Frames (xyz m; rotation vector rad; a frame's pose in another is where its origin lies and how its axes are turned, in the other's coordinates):
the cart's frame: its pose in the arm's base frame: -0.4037 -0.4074 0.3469 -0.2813 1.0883 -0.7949
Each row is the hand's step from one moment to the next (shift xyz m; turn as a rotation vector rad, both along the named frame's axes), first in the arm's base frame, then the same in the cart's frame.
Working: the arm's base frame: its pose in the cart's frame: 0.0436 0.6575 0.1229 0.2813 -1.0883 0.7949

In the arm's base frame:
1: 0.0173 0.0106 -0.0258 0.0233 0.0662 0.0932
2: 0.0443 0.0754 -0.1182 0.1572 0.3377 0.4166
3: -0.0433 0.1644 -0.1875 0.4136 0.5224 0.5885
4: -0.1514 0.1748 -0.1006 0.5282 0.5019 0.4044
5: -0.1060 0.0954 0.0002 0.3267 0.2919 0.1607
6: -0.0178 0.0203 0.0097 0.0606 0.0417 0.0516
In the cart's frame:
1: 0.0141 0.0296 0.0014 -0.1043 0.0033 0.0522
2: 0.0379 0.1391 -0.0287 -0.4832 0.0670 0.2726
3: 0.0032 0.2024 -0.1519 -0.6708 0.2098 0.5443
4: -0.0877 0.1131 -0.2077 -0.5053 0.3503 0.5625
5: -0.0906 0.0202 -0.1082 -0.2388 0.2546 0.3097
6: -0.0248 0.0009 -0.0144 -0.0504 0.0262 0.0696

